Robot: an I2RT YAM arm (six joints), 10 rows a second.
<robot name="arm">
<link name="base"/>
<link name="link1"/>
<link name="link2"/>
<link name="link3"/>
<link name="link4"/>
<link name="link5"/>
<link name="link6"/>
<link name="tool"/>
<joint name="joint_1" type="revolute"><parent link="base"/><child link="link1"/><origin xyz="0 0 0.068"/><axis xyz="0 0 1"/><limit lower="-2.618" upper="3.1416"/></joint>
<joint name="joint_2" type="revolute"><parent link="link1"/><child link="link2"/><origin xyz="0.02 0.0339 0.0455" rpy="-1.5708 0 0"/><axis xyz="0 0 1"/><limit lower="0" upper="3.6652"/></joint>
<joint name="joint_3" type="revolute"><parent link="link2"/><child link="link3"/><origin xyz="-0.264 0 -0.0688" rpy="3.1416 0 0"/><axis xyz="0 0 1"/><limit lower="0" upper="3.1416"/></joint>
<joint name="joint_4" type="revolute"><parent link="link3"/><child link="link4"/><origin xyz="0.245 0.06 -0.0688"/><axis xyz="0 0 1"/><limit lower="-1.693" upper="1.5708"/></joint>
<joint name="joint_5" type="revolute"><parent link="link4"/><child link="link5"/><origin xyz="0.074 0.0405 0.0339" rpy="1.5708 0 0"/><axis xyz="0 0 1"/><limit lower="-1.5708" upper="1.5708"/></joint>
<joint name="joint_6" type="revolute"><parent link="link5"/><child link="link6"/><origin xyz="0.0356 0 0.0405" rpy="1.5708 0 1.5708"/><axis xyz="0 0 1"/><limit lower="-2.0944" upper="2.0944"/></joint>
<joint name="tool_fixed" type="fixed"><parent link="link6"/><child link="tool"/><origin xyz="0 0 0" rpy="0 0 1.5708"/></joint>
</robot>
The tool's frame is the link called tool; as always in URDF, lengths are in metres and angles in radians.
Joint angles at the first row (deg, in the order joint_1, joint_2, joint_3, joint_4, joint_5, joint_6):
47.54 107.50 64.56 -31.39 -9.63 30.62
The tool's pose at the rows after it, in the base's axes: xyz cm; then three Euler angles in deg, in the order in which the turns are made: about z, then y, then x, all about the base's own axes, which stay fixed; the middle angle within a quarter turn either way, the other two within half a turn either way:
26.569, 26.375, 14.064, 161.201, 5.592, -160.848
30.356, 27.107, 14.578, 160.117, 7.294, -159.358
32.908, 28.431, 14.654, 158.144, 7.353, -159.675
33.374, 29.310, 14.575, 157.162, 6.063, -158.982
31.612, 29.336, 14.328, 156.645, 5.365, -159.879
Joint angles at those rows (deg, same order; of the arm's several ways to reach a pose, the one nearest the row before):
43.88 111.49 70.75 -31.75 -9.66 27.51
40.85 116.90 79.72 -33.54 -10.45 24.08
39.97 122.64 88.90 -37.31 -10.47 21.19
40.36 124.81 92.25 -38.89 -11.74 20.57
41.95 122.55 88.14 -37.88 -11.08 21.28

